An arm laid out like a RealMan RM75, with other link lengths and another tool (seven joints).
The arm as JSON. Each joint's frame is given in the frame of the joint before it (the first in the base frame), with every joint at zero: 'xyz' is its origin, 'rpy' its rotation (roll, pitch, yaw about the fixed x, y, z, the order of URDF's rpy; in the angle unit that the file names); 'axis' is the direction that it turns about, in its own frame. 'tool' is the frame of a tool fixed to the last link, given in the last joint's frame.
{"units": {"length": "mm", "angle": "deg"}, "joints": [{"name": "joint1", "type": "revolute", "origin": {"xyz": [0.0, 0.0, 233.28], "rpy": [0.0, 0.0, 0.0]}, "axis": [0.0, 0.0, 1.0]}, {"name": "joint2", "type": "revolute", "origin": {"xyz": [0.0, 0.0, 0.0], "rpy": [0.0, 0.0, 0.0]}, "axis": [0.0, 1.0, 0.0]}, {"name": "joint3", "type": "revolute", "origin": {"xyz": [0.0, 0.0, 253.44], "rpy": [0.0, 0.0, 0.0]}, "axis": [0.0, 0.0, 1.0]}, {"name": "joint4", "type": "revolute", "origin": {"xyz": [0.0, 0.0, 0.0], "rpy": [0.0, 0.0, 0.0]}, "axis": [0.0, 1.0, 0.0]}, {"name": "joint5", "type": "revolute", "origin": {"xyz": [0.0, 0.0, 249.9], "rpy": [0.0, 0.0, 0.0]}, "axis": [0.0, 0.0, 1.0]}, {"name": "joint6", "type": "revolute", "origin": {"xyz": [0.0, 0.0, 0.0], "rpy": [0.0, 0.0, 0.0]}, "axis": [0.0, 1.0, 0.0]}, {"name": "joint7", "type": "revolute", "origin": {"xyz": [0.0, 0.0, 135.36], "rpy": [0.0, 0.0, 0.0]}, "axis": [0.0, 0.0, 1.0]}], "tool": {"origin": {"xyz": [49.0, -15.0, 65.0], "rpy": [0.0, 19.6, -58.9]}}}
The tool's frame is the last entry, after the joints.
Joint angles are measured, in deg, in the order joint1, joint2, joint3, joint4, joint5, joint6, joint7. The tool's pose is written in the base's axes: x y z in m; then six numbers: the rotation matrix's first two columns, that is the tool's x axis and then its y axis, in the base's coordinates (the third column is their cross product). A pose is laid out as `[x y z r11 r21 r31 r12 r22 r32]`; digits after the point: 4 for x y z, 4 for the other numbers.
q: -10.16, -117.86, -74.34, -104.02, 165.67, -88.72, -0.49
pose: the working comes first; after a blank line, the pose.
Where each joint sits with the arm in this pose, in the base's axes (m; each line is computed from the numbers above, not from the rounded line before):
joint1: 0.0000 0.0000 0.2333
joint2: 0.0000 0.0000 0.2333
joint3: -0.2206 0.0395 0.1148
joint4: -0.2206 0.0395 0.1148
joint5: -0.0966 0.2545 0.0853
joint6: -0.0966 0.2545 0.0853
joint7: -0.1832 0.2948 -0.0106
the tool: -0.2087 0.3624 -0.0509

[-0.2087 0.3624 -0.0509 -0.0061 0.6561 0.7546 0.7318 0.5172 -0.4438]
